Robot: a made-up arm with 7 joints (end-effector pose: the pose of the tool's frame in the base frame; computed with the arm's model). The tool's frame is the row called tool. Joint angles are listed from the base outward.
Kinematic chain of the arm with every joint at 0, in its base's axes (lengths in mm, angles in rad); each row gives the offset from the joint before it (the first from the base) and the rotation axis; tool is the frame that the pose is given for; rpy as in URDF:
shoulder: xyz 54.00 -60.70 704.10 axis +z
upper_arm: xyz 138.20 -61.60 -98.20 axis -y
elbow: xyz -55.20 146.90 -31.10 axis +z
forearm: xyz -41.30 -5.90 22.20 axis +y
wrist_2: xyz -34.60 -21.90 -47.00 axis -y
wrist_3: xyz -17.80 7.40 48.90 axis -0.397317 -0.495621 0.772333
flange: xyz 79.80 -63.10 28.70 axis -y
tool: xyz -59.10 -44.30 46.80 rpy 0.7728 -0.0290 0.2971
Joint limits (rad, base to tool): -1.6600..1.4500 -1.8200..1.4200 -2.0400..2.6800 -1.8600..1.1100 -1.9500..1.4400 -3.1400..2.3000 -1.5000..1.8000
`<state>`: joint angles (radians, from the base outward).
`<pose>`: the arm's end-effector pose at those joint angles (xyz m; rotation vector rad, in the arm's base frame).
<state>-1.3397 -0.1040 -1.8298 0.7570 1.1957 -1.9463 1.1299</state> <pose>0.3909 -0.1077 0.5821 0.9400 0.7829 1.7105</pose>
Working (the frame after each row of the table, in the pose's form):
after shoulder: 0.0540 -0.0607 0.7041 0.0000 0.0000 -1.3397
after upper_arm: 0.0257 -0.2093 0.6059 0.0697 0.0880 -1.3384
after elbow: 0.1554 -0.1191 0.5807 0.0393 -0.1570 3.1095
after forearm: 0.1973 -0.1166 0.6023 -1.1004 -0.1285 2.8722
after wrist_2: 0.2551 -0.0953 0.5926 0.7201 -0.1639 3.0482
after wrist_3: 0.2926 -0.1073 0.6274 -0.5515 1.0277 1.5421
after flange: 0.3386 -0.0418 0.5583 0.3393 0.1449 1.5069

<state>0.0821 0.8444 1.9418 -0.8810 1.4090 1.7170 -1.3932</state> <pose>0.3239 -0.1278 0.4039 0.4247 -2.2763 1.6458</pose>
Working (the frame after each row of the table, in the pose's form):
after shoulder: 0.0540 -0.0607 0.7041 0.0000 0.0000 0.0821
after upper_arm: 0.1968 -0.1108 0.6059 0.0347 -0.8439 0.0772
after elbow: 0.1714 0.0345 0.5440 -0.8000 -0.5968 1.8839
after forearm: 0.1714 -0.0019 0.5740 0.0854 -1.1174 2.1928
after wrist_2: 0.2219 0.0235 0.5478 -1.7605 1.6768 -1.9149
after wrist_3: 0.2595 0.0005 0.5192 -0.7409 2.1758 -0.0363
after flange: 0.2720 -0.0870 0.4611 0.5920 -2.5308 0.5466

